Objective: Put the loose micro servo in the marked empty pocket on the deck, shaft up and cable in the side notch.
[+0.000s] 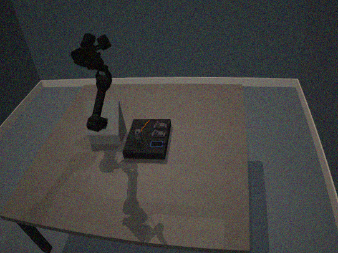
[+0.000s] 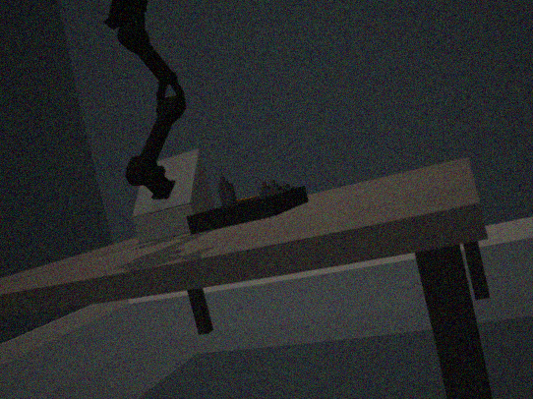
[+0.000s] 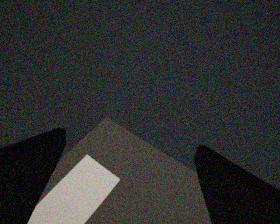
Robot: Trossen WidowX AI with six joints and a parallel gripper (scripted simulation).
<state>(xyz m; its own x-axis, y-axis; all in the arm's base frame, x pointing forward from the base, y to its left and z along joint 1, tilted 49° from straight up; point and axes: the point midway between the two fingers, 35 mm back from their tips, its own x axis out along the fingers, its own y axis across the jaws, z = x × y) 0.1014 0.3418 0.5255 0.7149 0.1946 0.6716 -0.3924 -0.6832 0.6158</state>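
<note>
My gripper tip is 2 cm past the dark deck, 21 cm to the right of it and 70 cm above it.
</note>
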